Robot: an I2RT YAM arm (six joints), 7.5 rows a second.
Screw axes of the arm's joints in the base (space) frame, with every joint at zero. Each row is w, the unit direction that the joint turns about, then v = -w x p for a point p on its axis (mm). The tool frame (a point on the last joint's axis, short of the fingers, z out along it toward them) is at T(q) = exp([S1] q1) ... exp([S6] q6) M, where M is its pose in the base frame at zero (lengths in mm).
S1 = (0, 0, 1, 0.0, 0.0, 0.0)
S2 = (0, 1, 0, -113.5, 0.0, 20.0)
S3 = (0, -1, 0, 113.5, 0.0, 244.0)
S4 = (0, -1, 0, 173.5, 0.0, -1.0)
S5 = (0, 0, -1, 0.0, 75.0, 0.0)
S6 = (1, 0, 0, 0.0, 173.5, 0.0)
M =
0 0 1 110.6
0 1 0 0.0
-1 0 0 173.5
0 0 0 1
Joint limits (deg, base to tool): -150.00..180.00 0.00..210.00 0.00..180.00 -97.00..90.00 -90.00..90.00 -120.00..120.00
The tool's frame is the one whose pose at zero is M.
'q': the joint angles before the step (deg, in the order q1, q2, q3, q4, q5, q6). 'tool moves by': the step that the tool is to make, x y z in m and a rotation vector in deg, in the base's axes. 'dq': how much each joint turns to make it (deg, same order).
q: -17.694 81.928 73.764 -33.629 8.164 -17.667
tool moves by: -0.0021 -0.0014 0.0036 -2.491 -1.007 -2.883
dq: 0.038 -0.704 -0.374 1.324 3.561 0.359
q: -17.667 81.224 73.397 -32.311 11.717 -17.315
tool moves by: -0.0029 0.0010 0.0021 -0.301 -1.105 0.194
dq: -0.007 -0.961 -0.705 0.906 -0.186 -0.093
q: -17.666 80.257 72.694 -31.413 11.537 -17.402
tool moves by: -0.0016 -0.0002 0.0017 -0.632 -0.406 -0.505
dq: -0.052 -0.436 -0.183 0.344 0.653 -0.092
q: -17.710 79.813 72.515 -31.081 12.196 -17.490
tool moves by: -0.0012 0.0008 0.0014 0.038 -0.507 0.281
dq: 0.039 -0.409 -0.166 0.229 -0.308 0.000
